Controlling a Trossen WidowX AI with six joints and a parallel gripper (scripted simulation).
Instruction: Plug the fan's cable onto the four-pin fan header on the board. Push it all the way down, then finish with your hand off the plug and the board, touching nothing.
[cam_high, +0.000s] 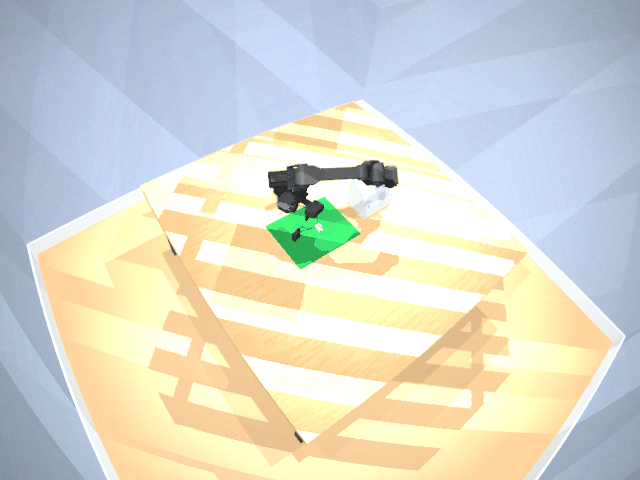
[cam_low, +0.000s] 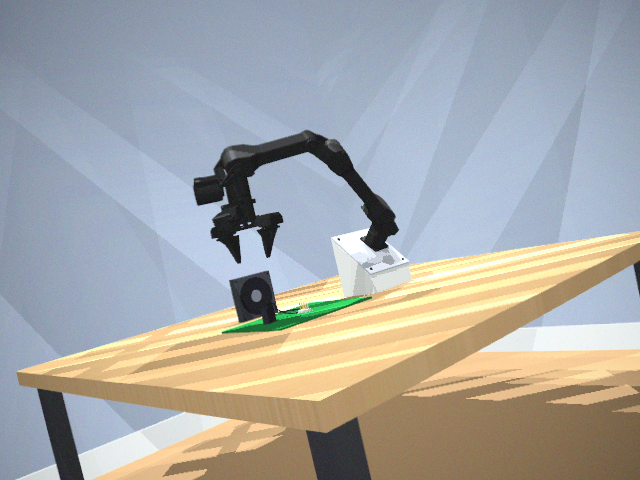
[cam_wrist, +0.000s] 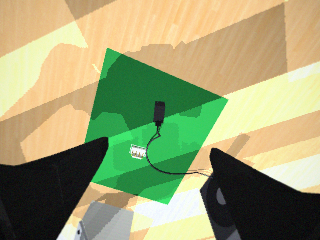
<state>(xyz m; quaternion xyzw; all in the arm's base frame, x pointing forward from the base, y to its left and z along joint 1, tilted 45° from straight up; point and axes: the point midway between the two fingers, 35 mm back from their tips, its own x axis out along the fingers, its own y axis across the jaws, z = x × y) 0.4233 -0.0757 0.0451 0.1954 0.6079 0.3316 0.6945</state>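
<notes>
Right now the dark fan plug is 140 mm below my gripper tip and 10 mm behind it. Round my gripper tip: white four-pin header 160 mm below, 110 mm behind, 10 mm to the left; then black fan 180 mm to the right, 120 mm behind, 100 mm below; then green board 170 mm below, 90 mm behind, 10 mm to the left.
</notes>
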